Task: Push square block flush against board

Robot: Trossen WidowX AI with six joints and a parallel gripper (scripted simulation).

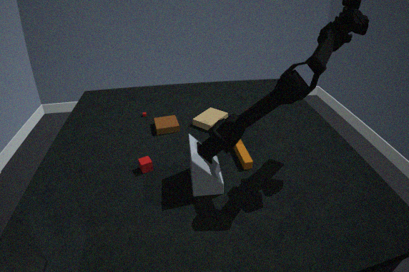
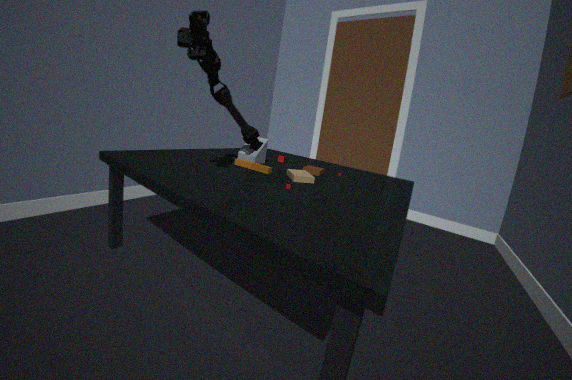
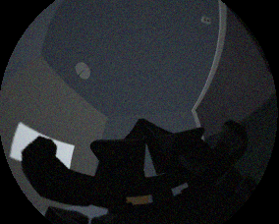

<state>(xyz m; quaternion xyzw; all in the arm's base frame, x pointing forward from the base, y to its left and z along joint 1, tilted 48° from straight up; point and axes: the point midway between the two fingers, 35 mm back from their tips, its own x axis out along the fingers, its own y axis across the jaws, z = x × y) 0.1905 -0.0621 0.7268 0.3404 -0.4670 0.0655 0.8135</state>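
Now: the brown block 75 cm to the left of my gripper tip, 53 cm below it and 9 cm ahead of it. The rest, counted from my gripper tip: red cube 81 cm to the left, 52 cm below, 20 cm behind; then orange board 53 cm below, 46 cm to the left, 11 cm behind; then tan flat block 55 cm to the left, 53 cm below, 13 cm ahead.
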